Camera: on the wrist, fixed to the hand. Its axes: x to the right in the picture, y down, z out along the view.
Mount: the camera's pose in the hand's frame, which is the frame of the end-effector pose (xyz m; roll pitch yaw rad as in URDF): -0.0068 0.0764 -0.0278 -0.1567 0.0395 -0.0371
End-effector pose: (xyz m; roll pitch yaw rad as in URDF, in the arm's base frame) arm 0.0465 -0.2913 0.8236 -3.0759 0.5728 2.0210
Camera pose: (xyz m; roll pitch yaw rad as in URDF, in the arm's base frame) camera 0.1139 -0.2514 0.8464 3.0722 0.5306 2.0609
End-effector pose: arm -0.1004 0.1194 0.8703 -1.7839 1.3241 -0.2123
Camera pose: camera -0.1764 0.0914 0.8601 -2.0428 1.2779 -0.3190
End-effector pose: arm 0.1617 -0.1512 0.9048 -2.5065 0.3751 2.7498
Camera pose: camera 0.2051 -0.0847 0.8859 -2.6602 0.3213 2.7566
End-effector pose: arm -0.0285 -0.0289 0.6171 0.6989 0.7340 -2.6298
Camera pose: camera -0.0030 -0.1022 0.6423 0.5400 0.7881 -2.6340
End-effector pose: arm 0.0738 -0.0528 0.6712 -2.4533 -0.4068 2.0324
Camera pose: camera 0.1405 -0.0147 0.6437 -2.6109 -0.4609 2.0364
